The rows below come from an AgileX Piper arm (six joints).
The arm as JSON. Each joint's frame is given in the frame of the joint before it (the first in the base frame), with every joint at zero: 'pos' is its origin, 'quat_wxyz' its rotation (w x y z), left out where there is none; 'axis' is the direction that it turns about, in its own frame. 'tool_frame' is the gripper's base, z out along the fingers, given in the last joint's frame.
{
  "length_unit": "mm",
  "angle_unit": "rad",
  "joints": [
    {
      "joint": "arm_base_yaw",
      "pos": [
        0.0,
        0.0,
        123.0
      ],
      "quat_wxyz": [
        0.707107,
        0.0,
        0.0,
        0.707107
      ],
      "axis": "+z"
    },
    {
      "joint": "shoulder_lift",
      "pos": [
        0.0,
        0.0,
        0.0
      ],
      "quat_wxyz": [
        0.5,
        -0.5,
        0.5,
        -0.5
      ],
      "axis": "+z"
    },
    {
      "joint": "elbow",
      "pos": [
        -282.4,
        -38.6,
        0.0
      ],
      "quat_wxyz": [
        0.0,
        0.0,
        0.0,
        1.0
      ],
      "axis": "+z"
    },
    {
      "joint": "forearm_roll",
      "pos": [
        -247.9,
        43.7,
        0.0
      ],
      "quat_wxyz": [
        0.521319,
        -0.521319,
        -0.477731,
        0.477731
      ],
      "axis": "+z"
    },
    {
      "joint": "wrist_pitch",
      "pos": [
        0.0,
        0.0,
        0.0
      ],
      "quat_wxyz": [
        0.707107,
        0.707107,
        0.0,
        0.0
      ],
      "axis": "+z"
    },
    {
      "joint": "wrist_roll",
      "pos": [
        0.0,
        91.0,
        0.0
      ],
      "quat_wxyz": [
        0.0,
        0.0,
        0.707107,
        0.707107
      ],
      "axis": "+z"
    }
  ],
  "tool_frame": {
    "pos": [
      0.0,
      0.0,
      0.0
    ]
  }
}
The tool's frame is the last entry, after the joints.
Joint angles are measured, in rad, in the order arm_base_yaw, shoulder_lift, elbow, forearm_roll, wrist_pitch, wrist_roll. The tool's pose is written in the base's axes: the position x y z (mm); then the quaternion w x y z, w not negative. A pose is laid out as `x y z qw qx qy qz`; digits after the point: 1 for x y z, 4 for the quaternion.
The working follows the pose.
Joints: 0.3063, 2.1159, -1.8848, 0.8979, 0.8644, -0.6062
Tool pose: 444.2 197.3 279.0 0.3063 -0.2206 0.8558 0.3536
Where each joint sits with the arm in this pose, in the base's axes (m; each line is computed from the numbers above, not from the rounded line before):
arm_base_yaw: 0.0000 0.0000 0.1230
shoulder_lift: 0.0000 0.0000 0.1230
elbow: 0.1711 0.0541 0.3445
forearm_roll: 0.4107 0.1299 0.3302
wrist_pitch: 0.4107 0.1299 0.3302
wrist_roll: 0.4442 0.1973 0.2790
the tool: 0.4442 0.1973 0.2790

